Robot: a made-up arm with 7 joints. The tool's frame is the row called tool. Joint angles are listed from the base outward.
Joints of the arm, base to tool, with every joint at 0 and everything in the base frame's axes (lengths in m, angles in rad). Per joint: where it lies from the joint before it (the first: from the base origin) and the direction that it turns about. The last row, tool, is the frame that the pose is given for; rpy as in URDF.
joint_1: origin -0.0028 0.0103 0.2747 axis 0 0 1
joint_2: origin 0.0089 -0.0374 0.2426 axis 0 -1 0
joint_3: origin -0.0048 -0.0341 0.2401 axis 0 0 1
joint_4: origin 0.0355 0.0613 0.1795 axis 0 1 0
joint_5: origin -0.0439 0.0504 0.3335 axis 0 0 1
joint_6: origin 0.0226 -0.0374 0.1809 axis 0 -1 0
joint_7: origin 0.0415 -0.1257 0.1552 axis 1 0 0
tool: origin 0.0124 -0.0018 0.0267 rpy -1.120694 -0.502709 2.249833
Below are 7 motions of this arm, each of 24 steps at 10 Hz.
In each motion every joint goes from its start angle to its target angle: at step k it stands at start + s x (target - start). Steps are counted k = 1, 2, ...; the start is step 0. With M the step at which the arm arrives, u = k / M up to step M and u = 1 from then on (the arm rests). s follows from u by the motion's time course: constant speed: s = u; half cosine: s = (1 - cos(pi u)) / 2; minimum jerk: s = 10 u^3 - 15 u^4 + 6 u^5.
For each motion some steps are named. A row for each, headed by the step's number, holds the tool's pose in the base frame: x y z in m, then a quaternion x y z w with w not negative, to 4 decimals.
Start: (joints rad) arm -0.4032 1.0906 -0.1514 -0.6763 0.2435 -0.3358 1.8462
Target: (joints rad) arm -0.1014 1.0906 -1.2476 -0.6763 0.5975 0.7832 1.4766
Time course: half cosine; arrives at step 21
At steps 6, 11, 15, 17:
6: -0.9538 0.3476 0.7169 0.0077 0.8783 -0.3507 0.3248
11: -0.9429 0.3652 0.7233 0.1826 0.8061 -0.3714 0.4229
15: -0.9179 0.3640 0.7555 0.3214 0.7362 -0.3786 0.4598
17: -0.9058 0.3584 0.7725 0.3706 0.7082 -0.3803 0.4653

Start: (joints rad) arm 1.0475 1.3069 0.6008 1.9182 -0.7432 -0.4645 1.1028
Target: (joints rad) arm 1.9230 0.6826 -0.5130 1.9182 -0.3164 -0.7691 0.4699
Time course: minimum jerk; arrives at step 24
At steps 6, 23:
6: -0.1211 0.0381 1.1941 0.1394 -0.4570 0.6281 0.6142
23: 0.3328 0.4142 0.9065 0.3493 0.3687 0.7010 0.5007

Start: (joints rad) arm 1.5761 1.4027 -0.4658 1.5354 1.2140 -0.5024 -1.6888
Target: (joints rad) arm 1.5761 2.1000 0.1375 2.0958 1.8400 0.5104 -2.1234
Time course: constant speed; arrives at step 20
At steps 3, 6, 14, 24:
3: 0.1309 -0.2040 1.2216 0.1228 0.3374 -0.4107 0.8381
6: 0.0727 -0.2343 1.1964 0.1568 0.3947 -0.3505 0.8347
14: -0.0704 -0.2767 1.0853 0.2018 0.5225 -0.2307 0.7956
24: -0.1547 -0.2586 0.9754 0.2114 0.6019 -0.1945 0.7451

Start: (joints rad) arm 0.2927 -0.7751 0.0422 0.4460 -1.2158 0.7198 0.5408
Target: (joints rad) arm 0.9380 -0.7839 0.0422 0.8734 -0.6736 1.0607 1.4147
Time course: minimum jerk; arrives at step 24
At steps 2, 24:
2: 0.8342 0.3004 1.2474 -0.2097 -0.3158 0.6811 0.6264
24: 0.6078 0.7804 0.9691 0.4140 -0.5157 0.5910 0.4620

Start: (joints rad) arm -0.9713 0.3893 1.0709 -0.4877 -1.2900 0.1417 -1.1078
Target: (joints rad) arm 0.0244 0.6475 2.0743 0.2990 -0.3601 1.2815 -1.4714
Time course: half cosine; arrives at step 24
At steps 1, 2, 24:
1: -0.6858 0.2273 1.3113 -0.6096 -0.1507 0.3638 0.6880
2: -0.6857 0.2190 1.3166 -0.6149 -0.1489 0.3756 0.6773
24: -0.6637 -0.0674 1.3421 0.5784 0.4986 -0.4373 0.4750

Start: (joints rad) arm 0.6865 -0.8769 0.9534 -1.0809 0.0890 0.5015 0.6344
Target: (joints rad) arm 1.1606 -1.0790 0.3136 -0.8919 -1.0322 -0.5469 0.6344
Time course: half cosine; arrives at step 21
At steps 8, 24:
8: 0.6444 -0.0537 1.2627 0.5913 -0.6978 0.3585 0.1869
24: 0.4867 0.2625 1.2803 0.3763 -0.4278 0.4873 0.6617

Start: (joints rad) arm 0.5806 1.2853 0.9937 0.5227 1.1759 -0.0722 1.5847
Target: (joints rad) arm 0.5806 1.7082 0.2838 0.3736 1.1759 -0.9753 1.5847
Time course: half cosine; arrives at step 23
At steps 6, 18, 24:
6: -0.9210 -0.1115 0.9158 0.5624 -0.1107 0.8188 0.0321
18: -0.8951 -0.2517 0.7696 0.3780 -0.4375 0.8084 0.1102
24: -0.8840 -0.2764 0.7415 0.3571 -0.4838 0.7890 0.1263

